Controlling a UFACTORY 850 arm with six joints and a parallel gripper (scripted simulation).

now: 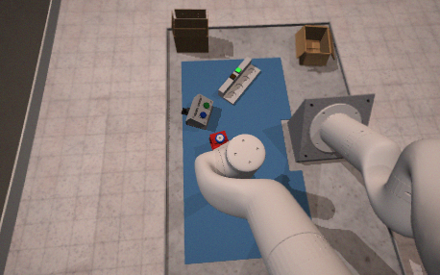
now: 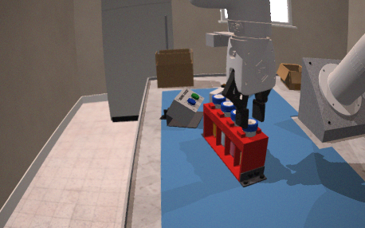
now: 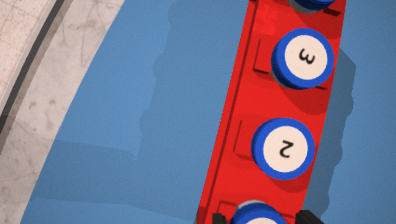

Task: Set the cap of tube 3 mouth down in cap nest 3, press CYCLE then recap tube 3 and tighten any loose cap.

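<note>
The blue cap is 3 cm ahead of my hand, 10 cm to the right of it and 2 cm below it. Also, from my hand: blue key (10 cm ahead, 27 cm to the right, 7 cm below); then grey key housing (11 cm ahead, 29 cm to the right, 8 cm below); then cap marked 4 (4 cm ahead, 15 cm to the right, 2 cm below).
</note>
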